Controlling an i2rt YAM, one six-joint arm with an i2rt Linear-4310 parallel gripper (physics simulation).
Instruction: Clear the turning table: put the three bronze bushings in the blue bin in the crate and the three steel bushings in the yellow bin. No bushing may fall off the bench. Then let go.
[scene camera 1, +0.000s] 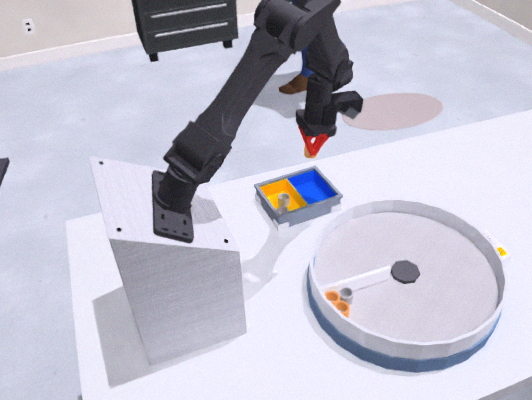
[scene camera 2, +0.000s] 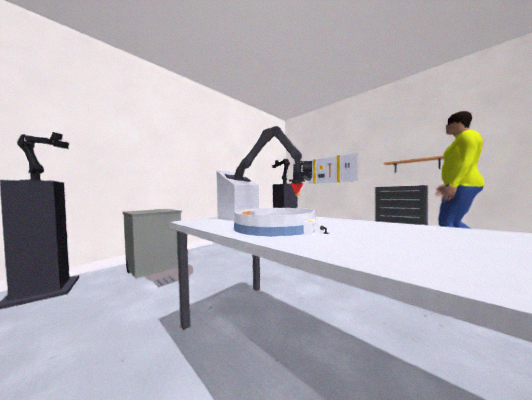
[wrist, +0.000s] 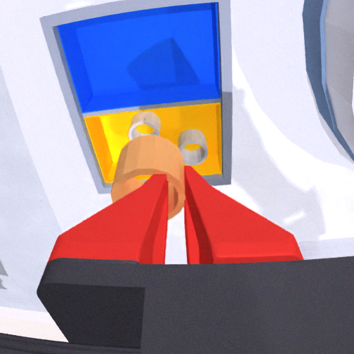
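Pixels of known places: gripper, fingertip midpoint: (scene camera 1: 312, 154) (scene camera 2: 296, 194); arm's base, origin of the base link: (scene camera 1: 170, 206) (scene camera 2: 237, 178).
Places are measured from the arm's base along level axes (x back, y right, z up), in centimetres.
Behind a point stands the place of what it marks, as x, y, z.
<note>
My gripper (scene camera 1: 313, 154) @(-33.0, -28.3, -12.6) (scene camera 2: 297, 194) @(-33.0, -28.3, -12.6) (wrist: 175, 177) is shut on the wall of a bronze bushing (scene camera 1: 308, 153) @(-32.0, -28.2, -12.2) (wrist: 150, 154), one red finger inside its bore, high above the bench near the crate (scene camera 1: 311, 210) @(-32.1, -23.7, -26.9) (wrist: 226, 135). The blue bin (scene camera 1: 311, 186) @(-34.9, -36.4, -29.5) (wrist: 150, 47) holds no bushing. Two steel bushings, one (scene camera 1: 284, 199) @(-26.1, -29.2, -26.9) (wrist: 145, 121) and another (scene camera 1: 282, 210) @(-25.0, -26.5, -28.1) (wrist: 192, 142), are in the yellow bin (scene camera 1: 271, 190) @(-23.5, -35.1, -28.2) (wrist: 98, 134). On the turning table (scene camera 1: 400, 320) @(-42.2, 14.6, -24.8) (scene camera 2: 275, 229) @(-64.5, 15.3, -27.1), two bronze bushings (scene camera 1: 331, 296) @(-29.6, 6.9, -23.6) (scene camera 1: 342, 307) @(-31.2, 9.9, -23.9) and a steel bushing (scene camera 1: 346, 294) @(-33.1, 6.4, -24.3) stand together near its left wall.
A raised wall rings the turning table. A pale bar (scene camera 1: 356, 277) @(-35.4, 4.9, -21.1) runs from its dark hub (scene camera 1: 405, 271) @(-47.3, 2.8, -24.0) towards the bushings. The arm's grey pedestal (scene camera 1: 185, 295) @(-0.8, 11.0, -12.2) (scene camera 2: 239, 197) @(-10.6, 4.4, -14.1) stands left of the crate. A person (scene camera 2: 465, 160) stands behind the bench.
</note>
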